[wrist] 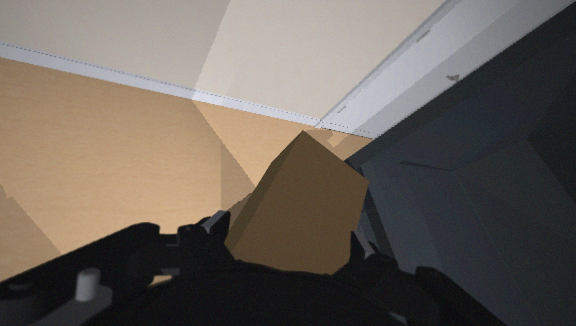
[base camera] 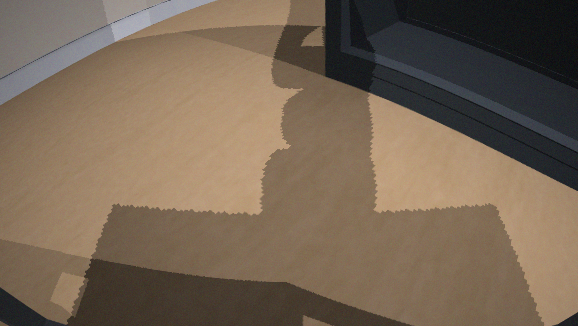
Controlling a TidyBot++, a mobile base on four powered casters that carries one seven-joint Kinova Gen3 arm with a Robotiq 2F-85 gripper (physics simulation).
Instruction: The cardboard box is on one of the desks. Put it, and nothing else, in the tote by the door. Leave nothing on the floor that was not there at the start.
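Frame: origin at the arm's base, x left, y up, z ahead, level; centimetres.
Seen in the pictures: gripper, between the fingertips: (wrist: 287,235).
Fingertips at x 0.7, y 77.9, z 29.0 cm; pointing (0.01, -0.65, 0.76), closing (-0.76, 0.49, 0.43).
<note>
A point is followed by its place in that frame.
The brown cardboard box (wrist: 305,215) @[x 1.3, y 80.5, z 29.0 cm] is held between the two fingers of my gripper (wrist: 287,235) @[x 0.7, y 77.9, z 29.0 cm] in the wrist view. The gripper is shut on it, and the box sticks out beyond the fingertips, tilted in the view, with one corner pointing up the picture. Its lower end is hidden by the gripper body. The box and the gripper do not show in the base camera view. The tote by the door does not show in either view.
A dark, open-fronted cabinet or shelf unit (base camera: 350,75) @[x -10.1, y -37.2, z 73.1 cm] (wrist: 425,120) @[x -7.4, y 74.4, z 75.0 cm] stands on the wooden floor (base camera: 175,125) @[x 24.1, y -39.7, z 59.3 cm] (wrist: 100,150) @[x 68.0, y -39.7, z 62.4 cm] at the right. A pale wall with a white baseboard (base camera: 60,55) @[x 92.6, y -33.9, z 104.7 cm] (wrist: 140,82) @[x 95.4, y -35.1, z 100.9 cm] runs behind. Shadows of the robot lie on the floor.
</note>
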